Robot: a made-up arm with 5 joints. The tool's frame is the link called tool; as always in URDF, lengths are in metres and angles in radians.
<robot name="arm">
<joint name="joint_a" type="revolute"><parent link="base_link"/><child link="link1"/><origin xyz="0.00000 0.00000 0.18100"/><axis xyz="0 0 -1"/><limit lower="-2.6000" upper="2.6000" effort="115" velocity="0.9"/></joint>
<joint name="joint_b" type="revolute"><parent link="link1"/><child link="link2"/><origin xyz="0.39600 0.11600 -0.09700"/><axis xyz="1 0 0"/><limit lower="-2.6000" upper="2.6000" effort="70" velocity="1.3"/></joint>
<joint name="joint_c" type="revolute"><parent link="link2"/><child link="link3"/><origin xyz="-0.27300 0.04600 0.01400"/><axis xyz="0 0 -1"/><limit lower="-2.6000" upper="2.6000" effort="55" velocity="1.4"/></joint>
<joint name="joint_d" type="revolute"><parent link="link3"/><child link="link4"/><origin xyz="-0.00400 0.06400 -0.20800"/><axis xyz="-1 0 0"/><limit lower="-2.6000" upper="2.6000" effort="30" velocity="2.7"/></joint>
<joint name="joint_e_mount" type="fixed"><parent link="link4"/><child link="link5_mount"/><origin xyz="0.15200 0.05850 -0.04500"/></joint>
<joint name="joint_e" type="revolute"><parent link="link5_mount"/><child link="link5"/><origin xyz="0.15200 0.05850 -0.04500"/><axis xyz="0 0 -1"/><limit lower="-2.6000" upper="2.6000" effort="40" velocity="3"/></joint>
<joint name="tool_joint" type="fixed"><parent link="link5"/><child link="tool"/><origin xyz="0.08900 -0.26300 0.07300"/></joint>
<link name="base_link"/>
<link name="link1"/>
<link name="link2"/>
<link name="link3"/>
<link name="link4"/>
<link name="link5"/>
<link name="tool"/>
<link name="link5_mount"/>
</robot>
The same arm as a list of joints. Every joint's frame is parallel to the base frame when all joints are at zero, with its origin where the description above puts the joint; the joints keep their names.
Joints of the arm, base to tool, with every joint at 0 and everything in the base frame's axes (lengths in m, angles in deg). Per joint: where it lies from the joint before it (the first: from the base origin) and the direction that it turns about. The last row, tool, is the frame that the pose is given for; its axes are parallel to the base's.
joint_a: axis -z xyz 0 0 0.181
joint_b: axis +x xyz 0.396 0.116 -0.097
joint_c: axis -z xyz -0.273 0.046 0.014
joint_d: axis -x xyz -0.004 0.064 -0.208
joint_e: axis -z xyz 0.304 0.117 -0.09
tool: xyz 0.089 -0.263 0.073
Joint limits (deg, base to tool): -148.97..148.97 -148.97..148.97 -148.97..148.97 -148.97..148.97 -148.97..148.97

